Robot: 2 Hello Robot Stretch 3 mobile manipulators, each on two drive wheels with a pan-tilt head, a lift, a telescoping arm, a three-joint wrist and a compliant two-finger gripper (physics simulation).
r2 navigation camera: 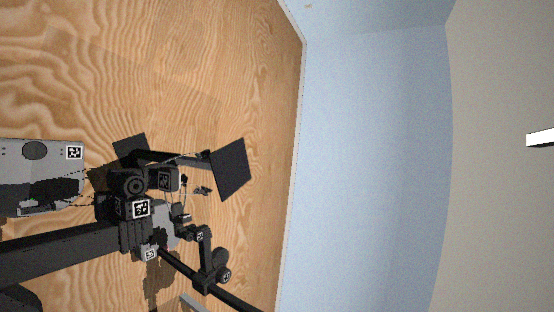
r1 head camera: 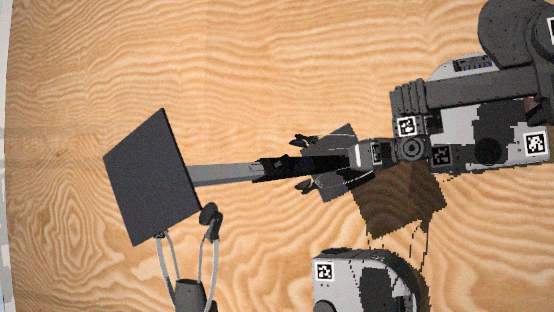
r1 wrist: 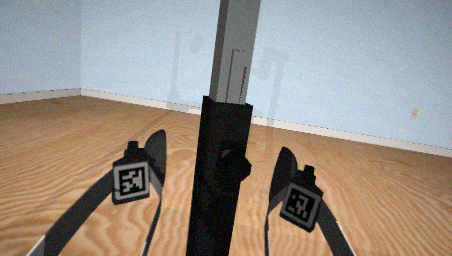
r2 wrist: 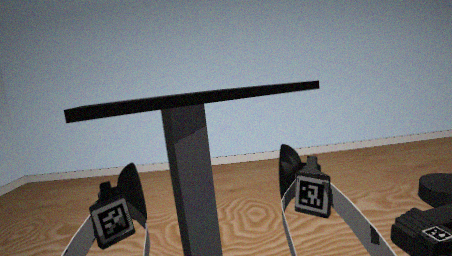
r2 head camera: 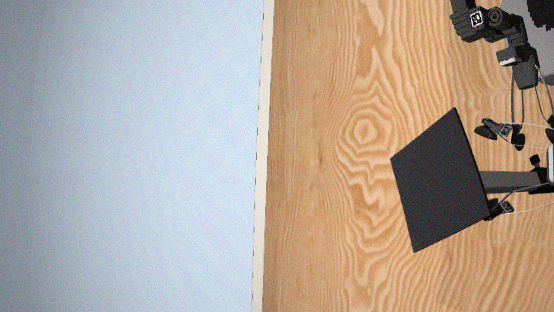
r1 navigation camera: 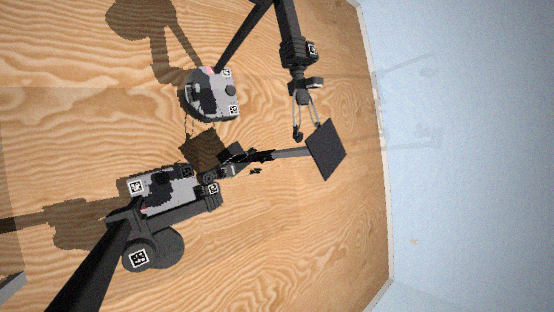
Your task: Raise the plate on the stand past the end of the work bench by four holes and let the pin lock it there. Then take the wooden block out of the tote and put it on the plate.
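The black square plate sits on the stand's grey inner post, which rises from a black sleeve. The pin's knob is on the sleeve. The r1 gripper is open, its fingers on either side of the sleeve at knob height, apart from it. The r2 gripper is open, its fingers spread around the inner post just below the plate. The tote and wooden block do not show.
The stand's dark foot is on the wooden floor beside the r1 base. The r2 base is close by. A grey edge shows at the border. Blue walls stand beyond the plate.
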